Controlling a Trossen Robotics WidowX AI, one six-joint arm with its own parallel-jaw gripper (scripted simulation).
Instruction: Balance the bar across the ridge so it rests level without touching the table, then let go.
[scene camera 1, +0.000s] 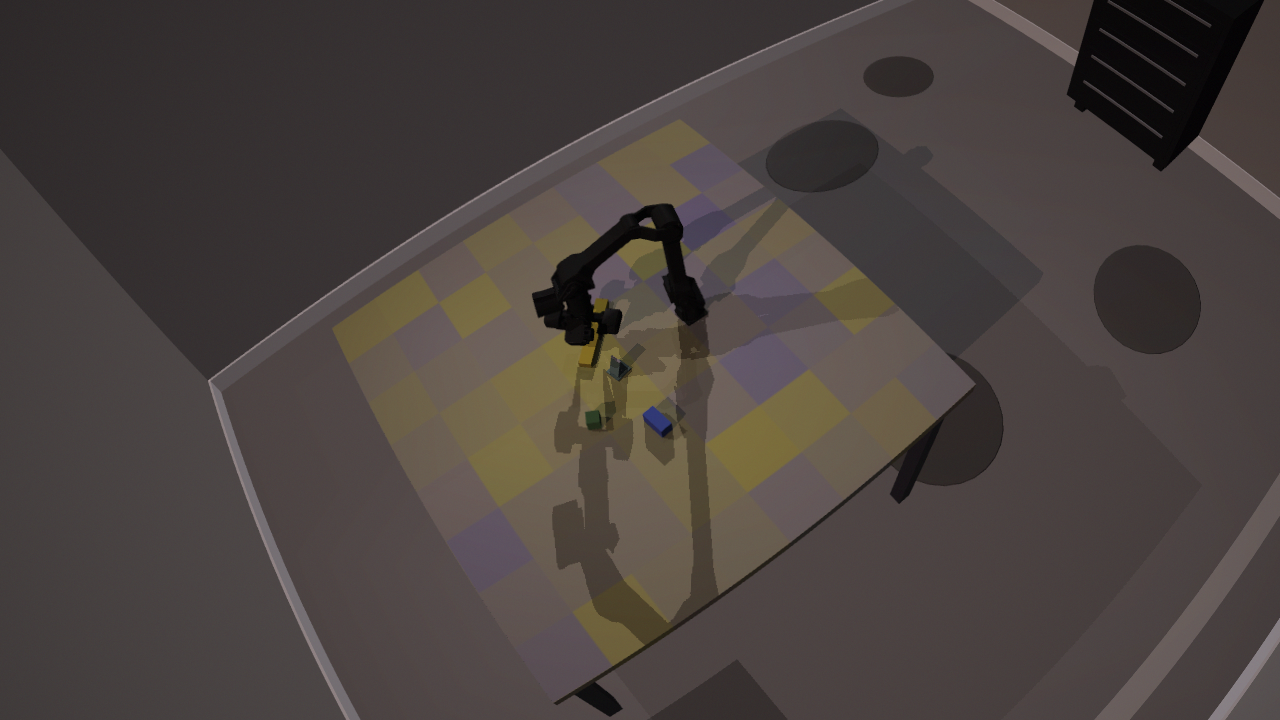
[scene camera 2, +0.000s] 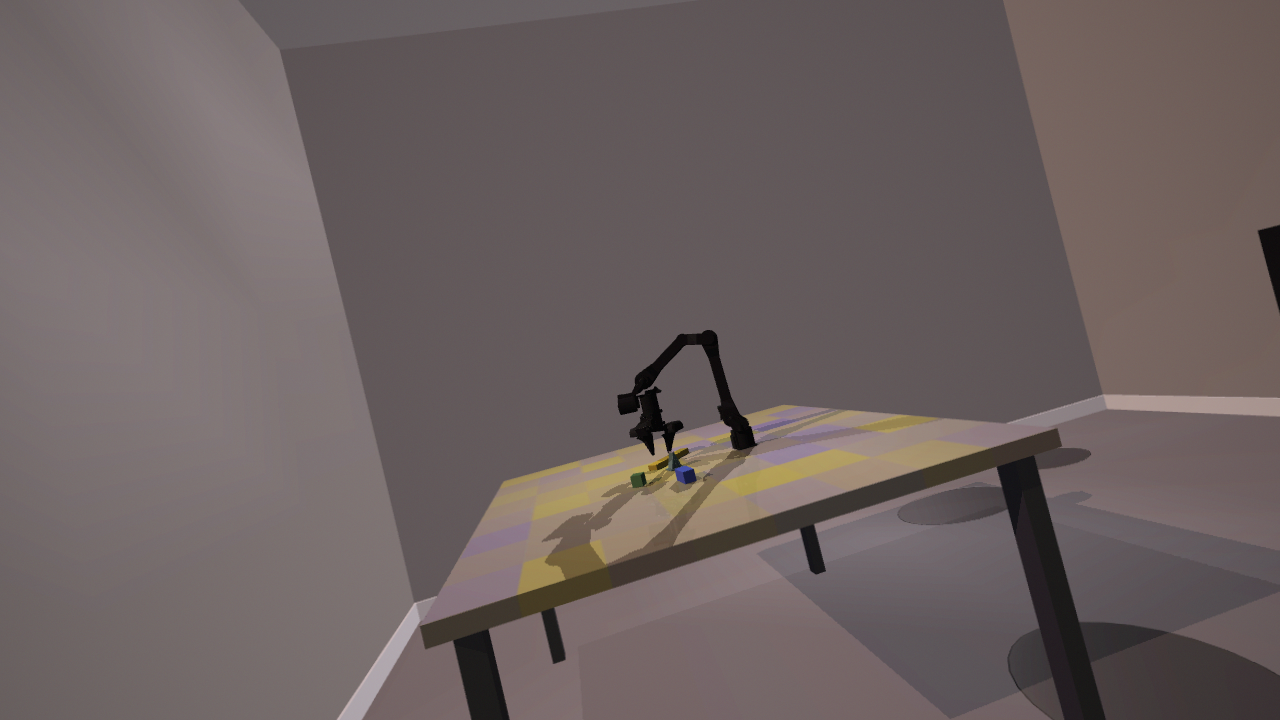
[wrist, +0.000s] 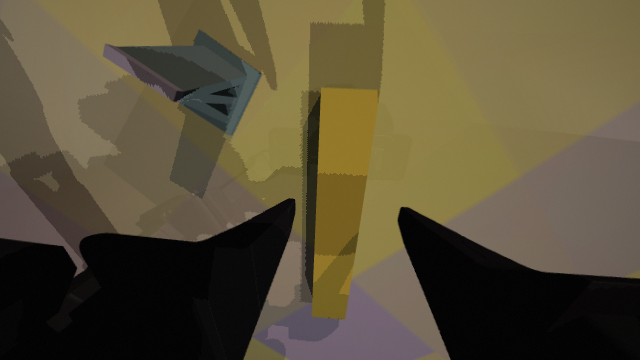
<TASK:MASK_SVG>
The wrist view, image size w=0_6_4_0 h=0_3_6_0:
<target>my gripper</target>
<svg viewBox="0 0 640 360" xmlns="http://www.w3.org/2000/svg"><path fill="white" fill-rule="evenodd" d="M400 209L398 224L404 247L423 288L423 293L451 360L640 360L639 278L540 272L518 264L493 250L488 250L408 207ZM295 199L288 198L230 230L201 241L172 240L116 233L98 233L87 236L79 244L80 254L91 272L93 272L101 288L69 313L69 317L73 322L69 323L58 334L46 322L54 315L57 315L62 307L61 305L77 270L73 260L63 246L0 238L0 360L244 360L252 334L269 294L268 291L290 237L295 216Z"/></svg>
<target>yellow bar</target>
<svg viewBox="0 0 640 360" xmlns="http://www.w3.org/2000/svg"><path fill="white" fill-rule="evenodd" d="M321 87L312 316L345 319L380 90Z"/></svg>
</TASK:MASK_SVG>
